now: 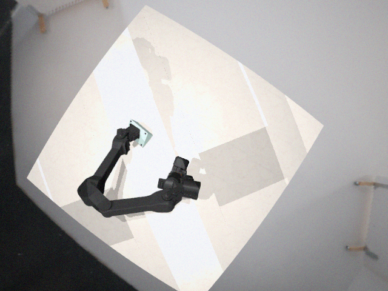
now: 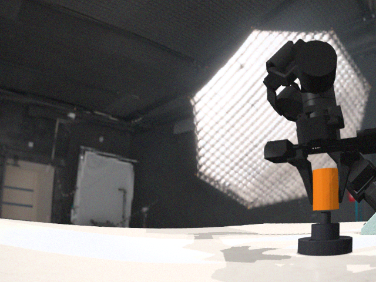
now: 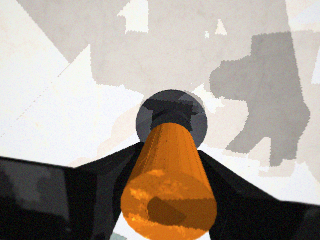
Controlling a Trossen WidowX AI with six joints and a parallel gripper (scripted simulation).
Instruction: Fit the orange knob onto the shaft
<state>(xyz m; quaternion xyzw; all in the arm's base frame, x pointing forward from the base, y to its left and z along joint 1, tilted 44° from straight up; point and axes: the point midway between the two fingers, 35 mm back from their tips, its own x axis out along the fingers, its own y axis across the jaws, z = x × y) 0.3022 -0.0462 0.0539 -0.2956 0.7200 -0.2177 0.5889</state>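
Now: the orange knob 20 mm above my gripper tip. The rest, counted from my gripper tip: round pedestal 40 mm below.
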